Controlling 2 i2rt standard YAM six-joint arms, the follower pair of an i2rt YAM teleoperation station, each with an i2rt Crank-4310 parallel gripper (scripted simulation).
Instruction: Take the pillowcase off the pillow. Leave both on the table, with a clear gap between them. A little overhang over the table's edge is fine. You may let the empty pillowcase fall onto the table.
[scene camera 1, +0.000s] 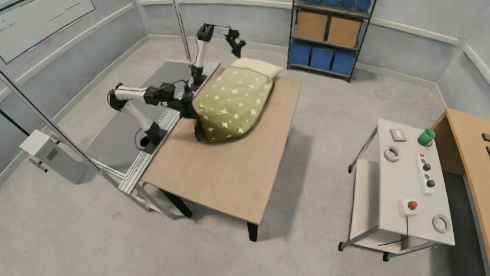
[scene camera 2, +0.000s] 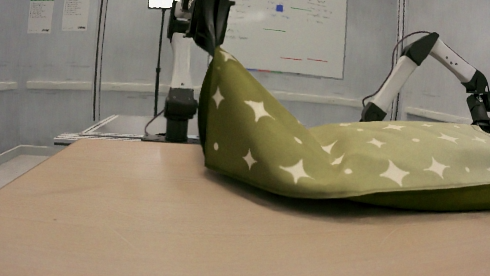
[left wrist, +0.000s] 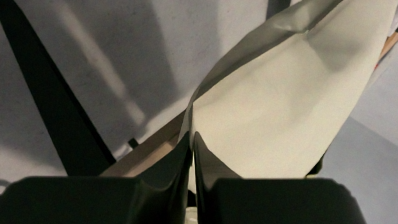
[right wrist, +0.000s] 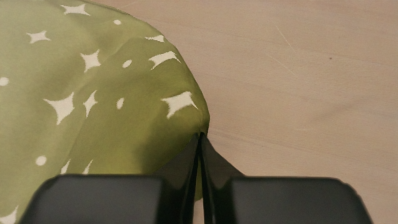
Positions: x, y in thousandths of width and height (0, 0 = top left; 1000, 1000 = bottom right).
Note:
I see my left gripper (left wrist: 484, 600), my right gripper (right wrist: 501, 609) and a cream pillow (left wrist: 680, 480).

